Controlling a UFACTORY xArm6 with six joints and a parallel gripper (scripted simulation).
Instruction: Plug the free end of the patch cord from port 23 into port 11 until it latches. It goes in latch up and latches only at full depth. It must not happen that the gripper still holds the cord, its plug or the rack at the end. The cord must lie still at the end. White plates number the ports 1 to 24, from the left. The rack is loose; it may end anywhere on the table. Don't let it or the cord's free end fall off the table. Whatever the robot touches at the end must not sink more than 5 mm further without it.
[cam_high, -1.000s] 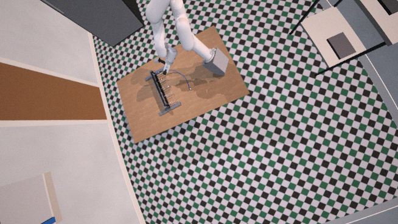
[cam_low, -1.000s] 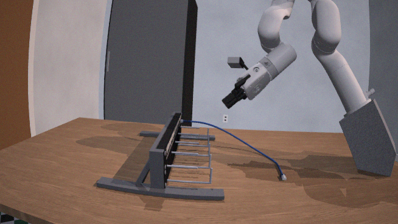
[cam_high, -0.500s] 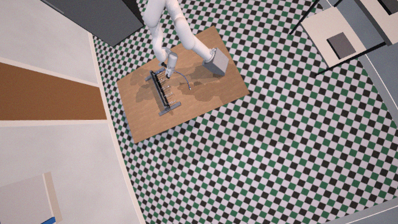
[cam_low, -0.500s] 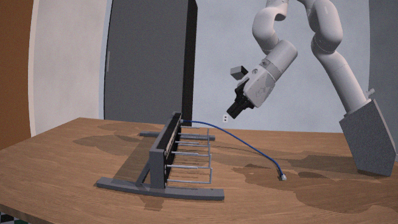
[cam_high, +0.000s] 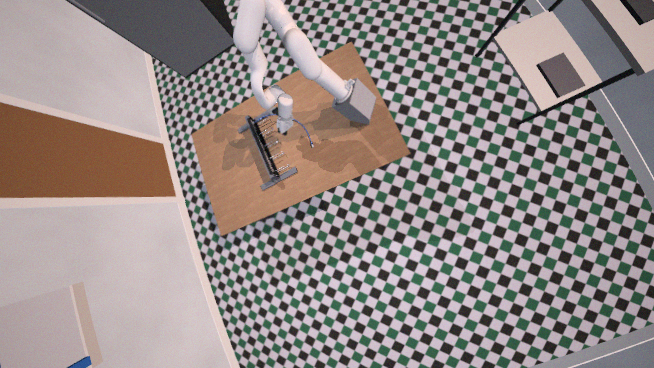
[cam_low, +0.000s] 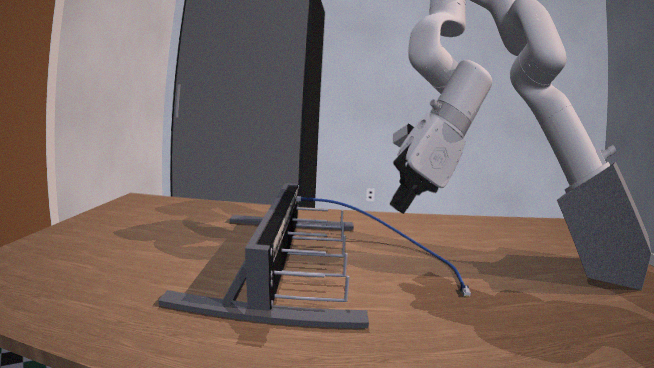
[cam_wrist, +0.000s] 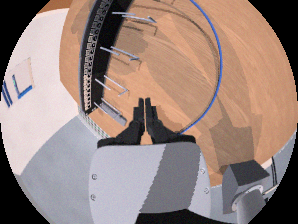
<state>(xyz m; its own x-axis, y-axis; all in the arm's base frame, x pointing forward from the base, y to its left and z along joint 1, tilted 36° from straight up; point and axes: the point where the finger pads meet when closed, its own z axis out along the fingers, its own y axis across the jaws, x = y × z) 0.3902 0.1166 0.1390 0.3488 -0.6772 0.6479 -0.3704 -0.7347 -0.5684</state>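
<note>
Now: the plug 13 cm behind my hand, 11 cm to the left of it and 12 cm below it.
</note>
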